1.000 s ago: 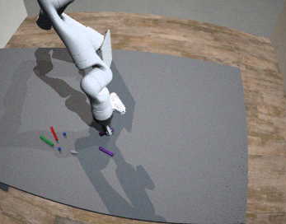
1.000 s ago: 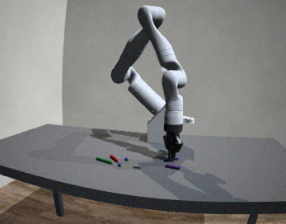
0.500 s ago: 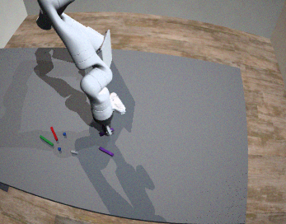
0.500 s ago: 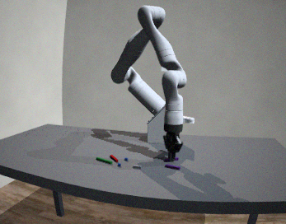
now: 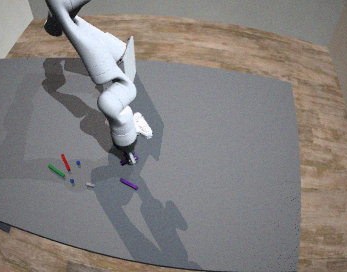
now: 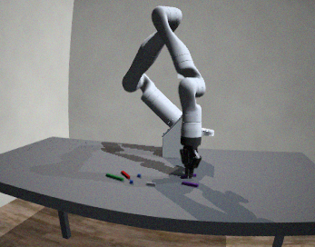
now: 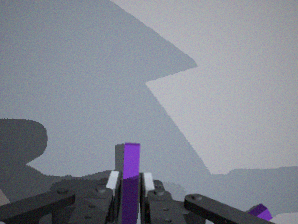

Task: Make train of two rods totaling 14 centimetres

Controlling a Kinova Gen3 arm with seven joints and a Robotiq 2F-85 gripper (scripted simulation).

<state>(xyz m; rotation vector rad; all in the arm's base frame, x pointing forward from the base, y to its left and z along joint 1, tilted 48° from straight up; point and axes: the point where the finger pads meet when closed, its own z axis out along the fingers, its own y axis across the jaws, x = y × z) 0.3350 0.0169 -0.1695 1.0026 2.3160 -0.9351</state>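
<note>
The green rod lies 25 cm to the right of my hand, 11 cm ahead of it and 2 cm below it. The rest, counted from my hand: red rod 23 cm to the right, 7 cm ahead, 2 cm below; then grey rod 12 cm ahead, 10 cm to the right, 2 cm below.
</note>
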